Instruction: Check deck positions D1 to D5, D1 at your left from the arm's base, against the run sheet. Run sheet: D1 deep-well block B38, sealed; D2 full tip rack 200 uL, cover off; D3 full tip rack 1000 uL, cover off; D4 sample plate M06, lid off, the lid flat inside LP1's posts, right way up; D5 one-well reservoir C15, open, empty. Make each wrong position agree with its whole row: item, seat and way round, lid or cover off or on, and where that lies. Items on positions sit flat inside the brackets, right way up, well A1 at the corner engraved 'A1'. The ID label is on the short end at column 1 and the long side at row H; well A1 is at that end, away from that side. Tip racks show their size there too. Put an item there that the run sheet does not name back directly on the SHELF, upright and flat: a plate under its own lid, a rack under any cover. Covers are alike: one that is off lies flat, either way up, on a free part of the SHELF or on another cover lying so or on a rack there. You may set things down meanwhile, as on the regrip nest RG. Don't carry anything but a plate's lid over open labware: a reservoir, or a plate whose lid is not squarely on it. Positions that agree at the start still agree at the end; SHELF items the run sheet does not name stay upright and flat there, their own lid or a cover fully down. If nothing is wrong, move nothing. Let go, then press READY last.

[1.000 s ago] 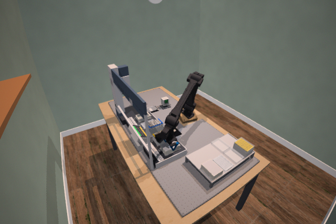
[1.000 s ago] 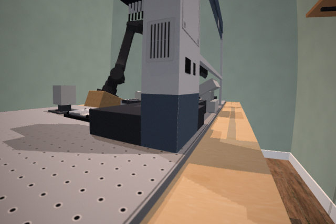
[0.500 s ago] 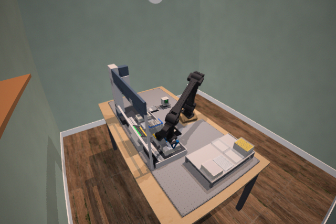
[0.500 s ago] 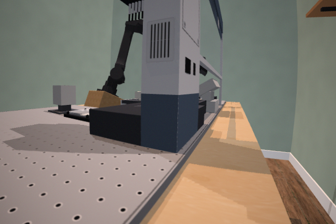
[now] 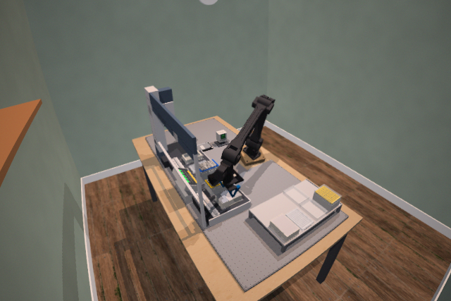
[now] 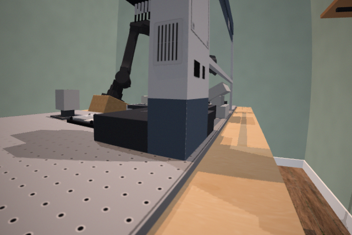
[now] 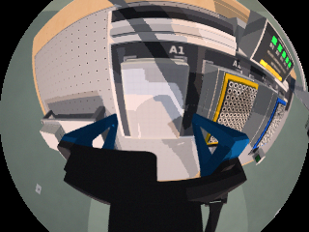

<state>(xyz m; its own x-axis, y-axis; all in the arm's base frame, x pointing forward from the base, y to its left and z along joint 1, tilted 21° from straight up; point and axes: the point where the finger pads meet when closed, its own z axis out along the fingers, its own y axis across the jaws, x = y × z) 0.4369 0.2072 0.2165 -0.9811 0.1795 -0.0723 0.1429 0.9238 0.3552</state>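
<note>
Now: the white block 5 cm below my hand. Round my hand: yellow-framed tip rack: 12 cm to the right, 3 cm below, 1 cm behind; gantry beam: 39 cm above, 31 cm to the right, 14 cm ahead; blue-framed tip rack: 24 cm to the right, 3 cm behind.
</note>
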